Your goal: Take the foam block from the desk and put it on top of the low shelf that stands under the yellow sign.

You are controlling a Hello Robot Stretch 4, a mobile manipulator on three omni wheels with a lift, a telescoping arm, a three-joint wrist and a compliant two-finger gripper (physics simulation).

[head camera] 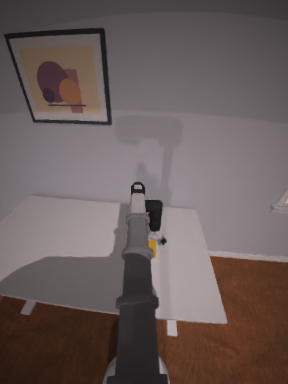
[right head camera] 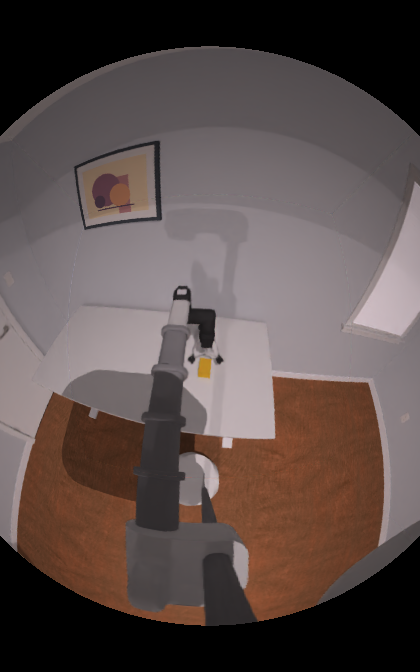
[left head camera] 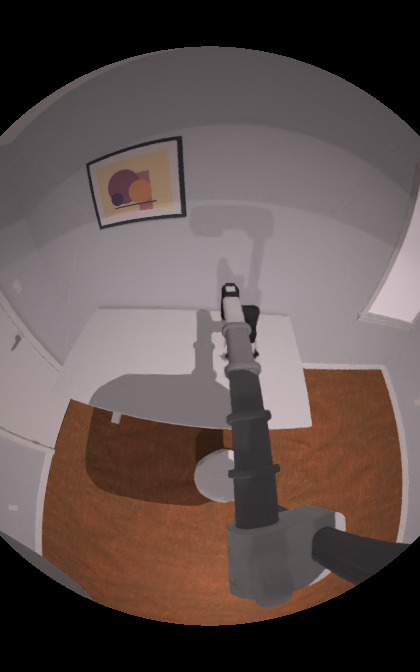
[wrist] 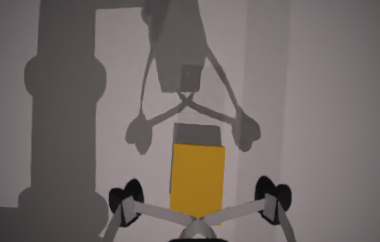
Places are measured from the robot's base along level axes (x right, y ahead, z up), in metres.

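Pixels of known places: gripper, between the fingertips: [head camera: 151, 243] [wrist: 198, 192].
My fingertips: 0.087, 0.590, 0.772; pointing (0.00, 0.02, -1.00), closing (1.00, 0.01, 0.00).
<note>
Behind a point stands the place of what it marks, as x, y, z.
The yellow foam block [head camera: 153, 249] @[0.097, 0.572, 0.737] [right head camera: 204, 368] [wrist: 198, 179] @[0.086, 0.597, 0.737] lies on the white desk [head camera: 190, 290] @[0.277, 0.358, 0.692] [left head camera: 285, 400] [right head camera: 250, 400]. In the left head camera view the arm hides it. My gripper [right head camera: 206, 359] [wrist: 198, 192] @[0.086, 0.590, 0.772] is open and empty, above the desk, pointing down. In the wrist view the block shows between the two fingertips and ahead of them, with its near end behind the finger linkage. The block's shadow and the gripper's shadow fall on the desk top apart from the fingers. The low shelf and the yellow sign do not show in these views.
A round white seat [left head camera: 215, 475] [right head camera: 212, 475] stands on the brown floor by the desk's front edge. A wall with a framed picture [head camera: 65, 80] @[-0.419, 1.103, 1.556] [left head camera: 140, 185] [right head camera: 120, 187] rises behind the desk. A door [left head camera: 30, 385] is at the left, a window [left head camera: 400, 285] [right head camera: 390, 280] at the right.
</note>
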